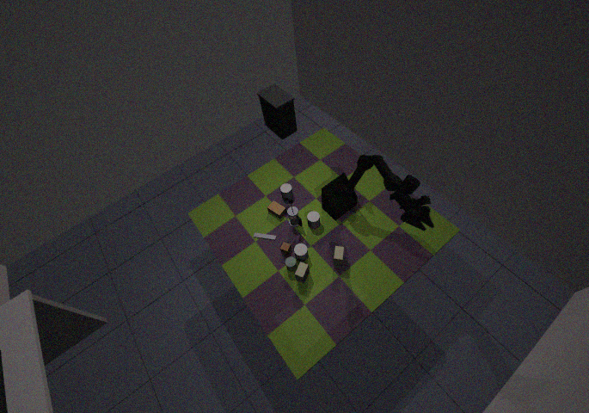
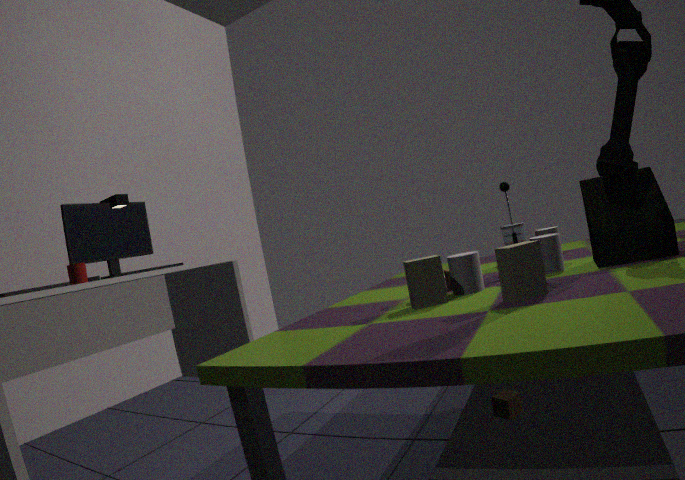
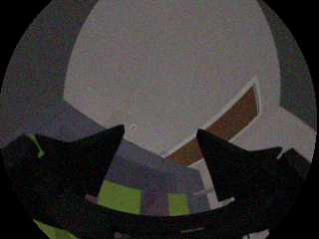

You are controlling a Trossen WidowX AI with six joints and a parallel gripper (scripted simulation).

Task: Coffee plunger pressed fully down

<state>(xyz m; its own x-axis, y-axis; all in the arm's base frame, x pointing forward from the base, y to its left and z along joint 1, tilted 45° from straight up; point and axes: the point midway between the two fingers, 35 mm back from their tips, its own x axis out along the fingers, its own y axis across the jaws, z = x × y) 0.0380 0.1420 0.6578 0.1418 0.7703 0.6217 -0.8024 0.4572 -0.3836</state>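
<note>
Right now my gripper tip is 260 mm short of the coffee press, 660 mm to the left of it and 410 mm above it. The rest, counted from my gripper tip: tan block: 300 mm ahead, 820 mm to the right, 510 mm below; then flat grey bar: 480 mm ahead, 720 mm to the right, 530 mm below.
</note>
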